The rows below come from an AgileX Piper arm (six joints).
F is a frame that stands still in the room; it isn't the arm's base.
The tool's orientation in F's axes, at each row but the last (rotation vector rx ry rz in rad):
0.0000 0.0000 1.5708
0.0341 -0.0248 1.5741
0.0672 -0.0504 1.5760
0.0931 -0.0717 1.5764
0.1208 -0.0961 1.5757
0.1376 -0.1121 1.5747
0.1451 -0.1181 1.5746
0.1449 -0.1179 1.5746
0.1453 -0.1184 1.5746
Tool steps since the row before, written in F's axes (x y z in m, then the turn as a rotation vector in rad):
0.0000 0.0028 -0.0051 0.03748 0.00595 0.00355
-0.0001 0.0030 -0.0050 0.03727 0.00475 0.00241
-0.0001 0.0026 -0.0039 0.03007 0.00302 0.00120
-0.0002 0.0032 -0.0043 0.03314 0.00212 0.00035
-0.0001 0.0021 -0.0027 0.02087 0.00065 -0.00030
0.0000 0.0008 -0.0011 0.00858 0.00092 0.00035
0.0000 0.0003 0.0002 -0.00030 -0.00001 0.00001
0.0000 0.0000 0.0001 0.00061 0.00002 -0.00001
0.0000 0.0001 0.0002 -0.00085 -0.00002 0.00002
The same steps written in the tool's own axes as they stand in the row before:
0.0028 0.0000 -0.0051 0.00595 -0.03748 0.00355
0.0028 0.0001 -0.0051 0.00471 -0.03727 0.00245
0.0023 0.0000 -0.0041 0.00293 -0.03007 0.00130
0.0027 0.0001 -0.0046 0.00193 -0.03315 0.00059
0.0017 0.0000 -0.0030 0.00047 -0.02088 -0.00005
0.0006 0.0000 -0.0012 0.00091 -0.00858 0.00034
0.0003 0.0000 0.0001 -0.00001 0.00030 0.00001
0.0000 0.0000 0.0001 0.00001 -0.00061 0.00000
0.0001 0.0000 0.0002 -0.00001 0.00085 0.00001

